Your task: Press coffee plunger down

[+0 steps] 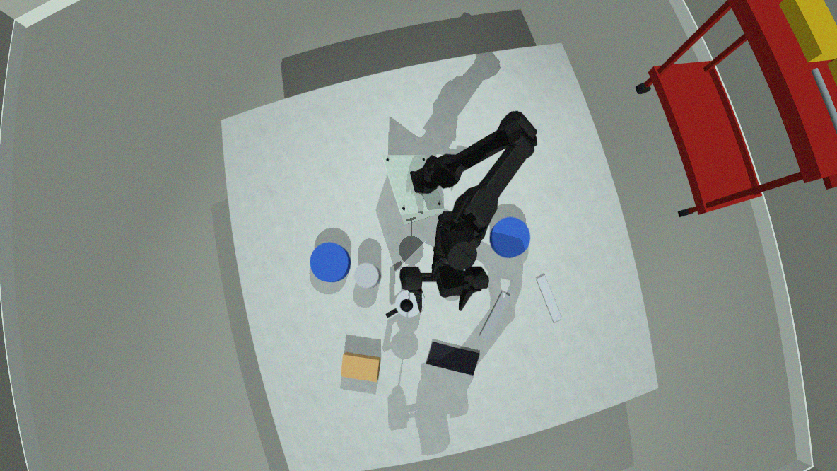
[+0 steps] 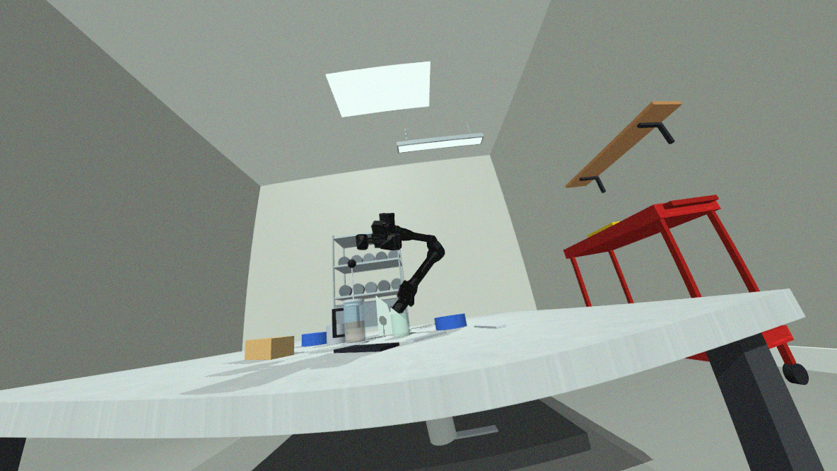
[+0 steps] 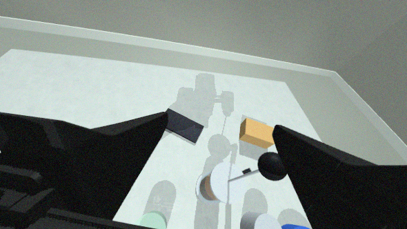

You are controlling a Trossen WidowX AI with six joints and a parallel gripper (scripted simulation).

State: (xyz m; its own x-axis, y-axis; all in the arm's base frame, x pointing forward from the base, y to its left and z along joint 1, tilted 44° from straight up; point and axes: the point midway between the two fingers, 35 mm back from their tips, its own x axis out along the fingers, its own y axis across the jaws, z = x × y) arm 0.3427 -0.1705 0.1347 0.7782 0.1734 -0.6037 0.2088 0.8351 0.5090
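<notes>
Right now my gripper tip is 2 cm past the coffee press, 9 cm to the left of it and 18 cm above it. From my gripper tip the other things lie so: pale green cylinder: 10 cm behind, 7 cm to the left, 28 cm below; then orange box: 13 cm ahead, 27 cm to the right, 29 cm below; then dark flat slab: 17 cm ahead, 1 cm to the left, 32 cm below.
</notes>
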